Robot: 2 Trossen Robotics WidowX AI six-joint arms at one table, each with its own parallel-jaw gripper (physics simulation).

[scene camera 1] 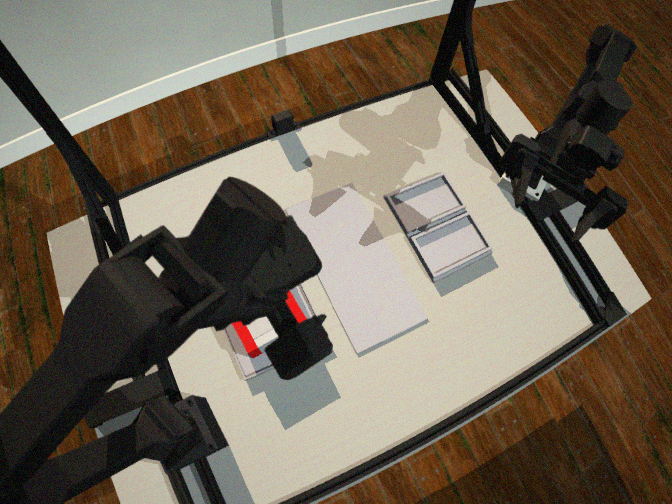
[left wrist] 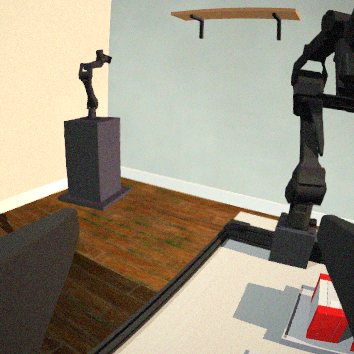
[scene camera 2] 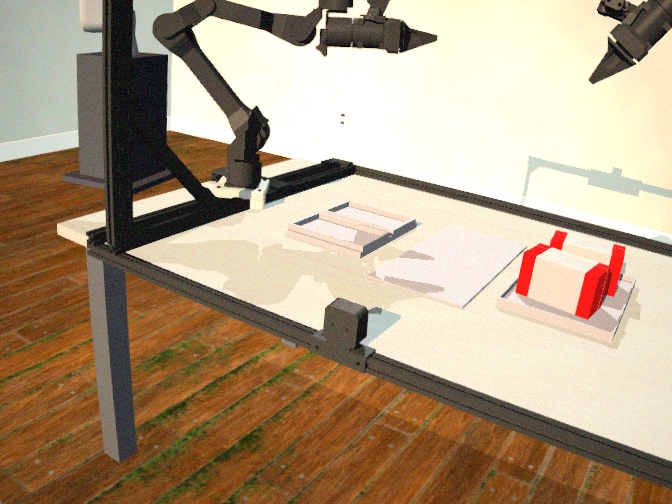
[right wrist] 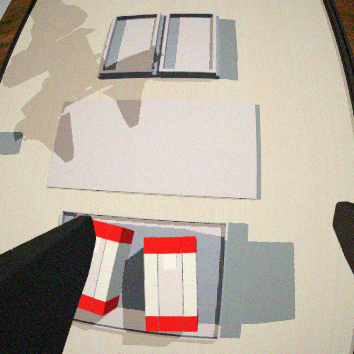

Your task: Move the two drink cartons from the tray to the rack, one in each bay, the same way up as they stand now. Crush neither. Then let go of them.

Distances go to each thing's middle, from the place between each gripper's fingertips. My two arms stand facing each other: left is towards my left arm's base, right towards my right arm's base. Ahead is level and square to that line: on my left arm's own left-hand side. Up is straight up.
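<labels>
The pale mat (scene camera 1: 371, 296) is 170 mm to the left of my right hand, 60 mm behind it and 330 mm below it. With the tray (scene camera 2: 602, 325) it is my right hand that I measure: 320 mm above the tray, 110 mm past it and 30 mm to the left of it.
The tray, counted from my left hand, is 33 cm to the right, 24 cm behind and 35 cm below. My left hand itself is 36 cm above the mat, 20 cm past it and 13 cm to the left of it.
</labels>
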